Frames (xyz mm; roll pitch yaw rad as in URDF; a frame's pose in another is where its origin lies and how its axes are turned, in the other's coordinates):
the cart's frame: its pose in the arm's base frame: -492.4 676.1 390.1 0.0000 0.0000 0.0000
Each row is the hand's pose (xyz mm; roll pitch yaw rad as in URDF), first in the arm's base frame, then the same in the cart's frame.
Working: the arm's base frame: its pose in the cart's frame: 492.4 -676.1 -390.1 0.0000 0.0000 0.0000

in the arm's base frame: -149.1 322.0 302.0 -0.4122 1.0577 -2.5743
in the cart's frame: 343.3 -354.1 -88.1 -0.4122 1.0577 -2.5743
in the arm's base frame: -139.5 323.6 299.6 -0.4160 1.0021 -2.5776
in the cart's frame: 352.9 -352.5 -90.5 -0.4160 1.0021 -2.5776
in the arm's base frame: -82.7 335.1 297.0 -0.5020 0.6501 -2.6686
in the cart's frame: 409.7 -341.0 -93.1 -0.5020 0.6501 -2.6686
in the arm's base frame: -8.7 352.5 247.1 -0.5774 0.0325 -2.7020
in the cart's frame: 483.7 -323.6 -143.0 -0.5774 0.0325 -2.7020
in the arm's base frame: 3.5 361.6 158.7 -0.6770 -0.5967 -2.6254
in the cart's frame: 495.9 -314.5 -231.4 -0.6770 -0.5967 -2.6254
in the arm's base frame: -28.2 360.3 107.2 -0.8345 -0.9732 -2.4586
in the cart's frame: 464.2 -315.8 -282.9 -0.8345 -0.9732 -2.4586
